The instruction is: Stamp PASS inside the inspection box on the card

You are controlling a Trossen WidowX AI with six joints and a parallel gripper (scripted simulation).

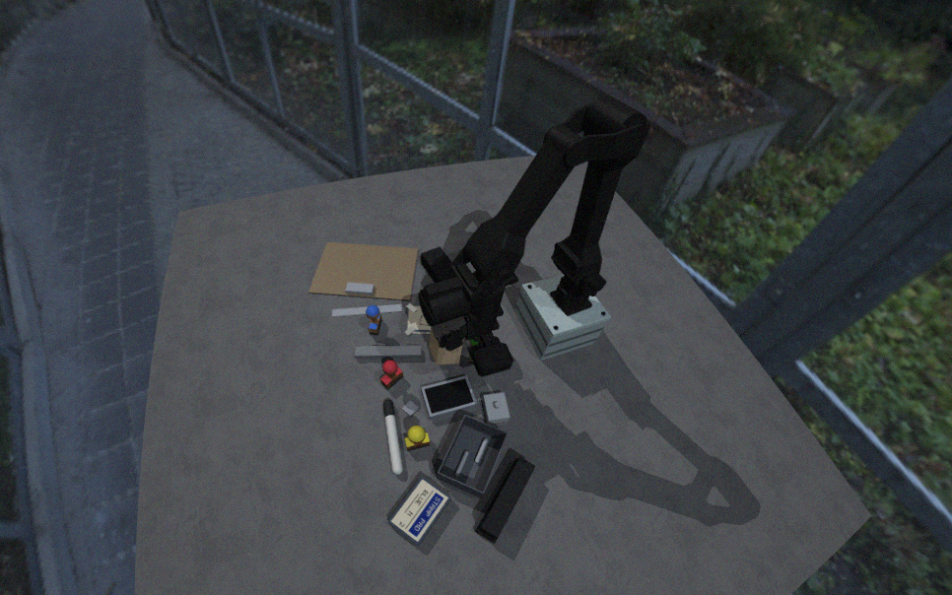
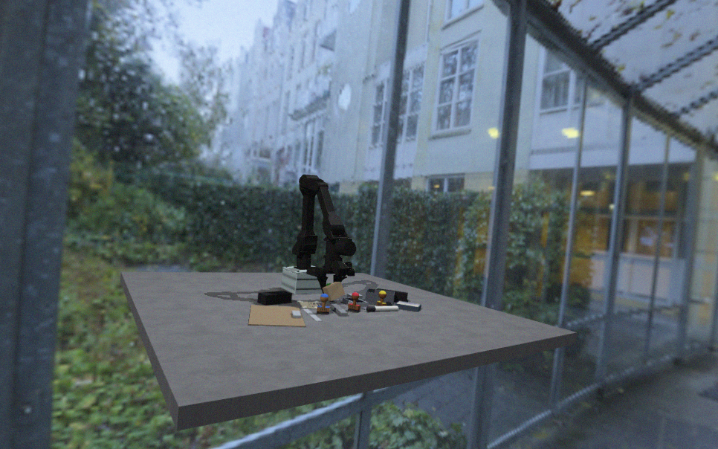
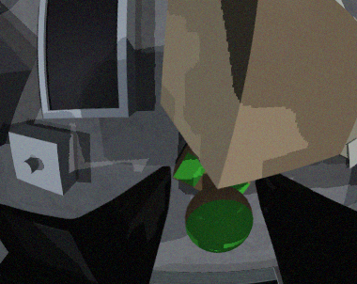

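Right now my gripper tip is 10 mm past the green-knobbed stamp and 10 mm above it. The rest, counted from my gripper tip: ink pad: 80 mm ahead, 70 mm to the left, 20 mm below; white card: 110 mm to the right, 40 mm ahead, 30 mm below; tan box: 40 mm ahead, 20 mm to the right.
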